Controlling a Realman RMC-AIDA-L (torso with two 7-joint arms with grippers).
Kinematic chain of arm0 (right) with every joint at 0, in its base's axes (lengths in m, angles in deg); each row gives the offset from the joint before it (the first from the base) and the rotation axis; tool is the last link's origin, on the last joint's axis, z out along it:
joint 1: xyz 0 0 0.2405 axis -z
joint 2: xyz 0 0 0 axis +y
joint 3: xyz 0 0 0.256 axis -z
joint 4: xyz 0 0 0 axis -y
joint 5: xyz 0 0 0.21 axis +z
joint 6: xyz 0 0 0 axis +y
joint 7: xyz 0 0 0.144 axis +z
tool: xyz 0 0 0
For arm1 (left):
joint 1: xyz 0 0 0.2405 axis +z
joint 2: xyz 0 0 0 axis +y
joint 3: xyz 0 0 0.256 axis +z
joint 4: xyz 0 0 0 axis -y
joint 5: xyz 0 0 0.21 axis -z
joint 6: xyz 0 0 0 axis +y
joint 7: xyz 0 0 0.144 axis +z
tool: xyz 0 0 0
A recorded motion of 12 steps. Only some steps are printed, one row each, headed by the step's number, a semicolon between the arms.
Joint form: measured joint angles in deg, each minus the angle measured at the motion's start. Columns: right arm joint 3, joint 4, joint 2, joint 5, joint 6, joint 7, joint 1; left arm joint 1, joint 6, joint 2, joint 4, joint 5, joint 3, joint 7.
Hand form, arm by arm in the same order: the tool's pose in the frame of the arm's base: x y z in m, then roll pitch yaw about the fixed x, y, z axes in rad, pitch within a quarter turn. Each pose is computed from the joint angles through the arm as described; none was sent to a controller.
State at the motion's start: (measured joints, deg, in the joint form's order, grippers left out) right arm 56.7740 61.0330 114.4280 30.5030 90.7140 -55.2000 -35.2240; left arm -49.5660 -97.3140 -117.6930 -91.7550 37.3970 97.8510 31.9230
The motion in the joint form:
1: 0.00 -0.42 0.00 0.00 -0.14 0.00 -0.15; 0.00 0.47 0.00 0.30 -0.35 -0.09 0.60
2: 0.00 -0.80 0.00 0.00 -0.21 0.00 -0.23; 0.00 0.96 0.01 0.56 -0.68 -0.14 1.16
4: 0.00 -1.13 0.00 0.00 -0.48 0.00 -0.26; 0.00 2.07 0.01 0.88 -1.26 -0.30 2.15
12: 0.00 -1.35 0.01 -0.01 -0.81 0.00 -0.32; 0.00 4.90 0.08 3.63 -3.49 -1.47 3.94
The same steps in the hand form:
1: 0.2663 0.3622 0.0522 -2.7442 -0.1602 -0.7916; -0.0373 0.3248 -0.0282 -2.8786 0.4179 0.1109
2: 0.2668 0.3620 0.0512 -2.7473 -0.1613 -0.7943; -0.0377 0.3266 -0.0283 -2.8736 0.4178 0.1044
4: 0.2676 0.3621 0.0505 -2.7470 -0.1603 -0.7966; -0.0373 0.3302 -0.0282 -2.8621 0.4126 0.0906
12: 0.2679 0.3628 0.0500 -2.7449 -0.1583 -0.7968; -0.0445 0.3447 -0.0269 -2.8125 0.4111 0.1081

